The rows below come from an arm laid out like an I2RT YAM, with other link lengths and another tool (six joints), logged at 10 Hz.
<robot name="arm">
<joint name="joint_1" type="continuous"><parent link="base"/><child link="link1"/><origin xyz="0 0 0.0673" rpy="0 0 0"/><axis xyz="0 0 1"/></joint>
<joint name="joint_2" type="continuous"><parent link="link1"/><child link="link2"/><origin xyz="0.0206 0.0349 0.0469" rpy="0 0 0"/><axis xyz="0 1 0"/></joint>
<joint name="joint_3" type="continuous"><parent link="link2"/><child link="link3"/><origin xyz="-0.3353 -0.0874 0" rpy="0 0 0"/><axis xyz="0 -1 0"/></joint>
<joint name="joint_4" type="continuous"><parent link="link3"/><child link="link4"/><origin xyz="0.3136 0.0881 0.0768" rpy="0 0 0"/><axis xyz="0 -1 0"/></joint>
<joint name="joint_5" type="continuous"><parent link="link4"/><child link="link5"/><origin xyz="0.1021 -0.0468 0.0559" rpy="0 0 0"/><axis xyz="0 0 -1"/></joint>
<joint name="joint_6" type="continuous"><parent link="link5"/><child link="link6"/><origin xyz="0.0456 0 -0.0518" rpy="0 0 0"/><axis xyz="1 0 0"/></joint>
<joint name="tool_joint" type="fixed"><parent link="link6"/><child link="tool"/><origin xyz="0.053 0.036 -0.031" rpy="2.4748 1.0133 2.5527"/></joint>
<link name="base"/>
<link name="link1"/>
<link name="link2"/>
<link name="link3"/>
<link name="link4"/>
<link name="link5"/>
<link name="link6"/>
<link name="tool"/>
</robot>
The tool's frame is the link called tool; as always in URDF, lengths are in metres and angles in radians. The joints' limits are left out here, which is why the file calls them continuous.
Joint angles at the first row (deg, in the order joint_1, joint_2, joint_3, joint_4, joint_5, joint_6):
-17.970 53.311 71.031 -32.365 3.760 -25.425
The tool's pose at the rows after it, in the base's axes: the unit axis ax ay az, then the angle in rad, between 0 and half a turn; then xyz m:
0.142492 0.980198 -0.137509 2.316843 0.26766 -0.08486 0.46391
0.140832 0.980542 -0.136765 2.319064 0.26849 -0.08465 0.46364
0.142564 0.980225 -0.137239 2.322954 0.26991 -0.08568 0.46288
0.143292 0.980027 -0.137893 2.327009 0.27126 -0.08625 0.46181
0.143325 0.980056 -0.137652 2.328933 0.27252 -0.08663 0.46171
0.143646 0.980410 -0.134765 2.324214 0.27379 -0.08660 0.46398
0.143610 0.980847 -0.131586 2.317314 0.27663 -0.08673 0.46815
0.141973 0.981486 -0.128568 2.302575 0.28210 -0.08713 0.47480
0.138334 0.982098 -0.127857 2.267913 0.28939 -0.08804 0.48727
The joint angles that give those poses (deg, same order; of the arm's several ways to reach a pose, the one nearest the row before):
-18.010 53.350 71.211 -32.358 3.439 -25.426
-17.945 53.513 71.301 -32.432 3.339 -25.478
-18.006 53.786 71.352 -32.409 3.493 -25.443
-17.962 54.008 71.335 -32.376 3.678 -25.465
-17.953 54.251 71.460 -32.372 3.693 -25.454
-18.001 54.526 71.867 -32.318 3.434 -25.181
-17.990 55.137 72.692 -32.234 3.162 -24.877
-17.907 56.130 73.866 -31.677 2.768 -24.615
-17.868 57.354 75.557 -30.240 2.138 -24.519

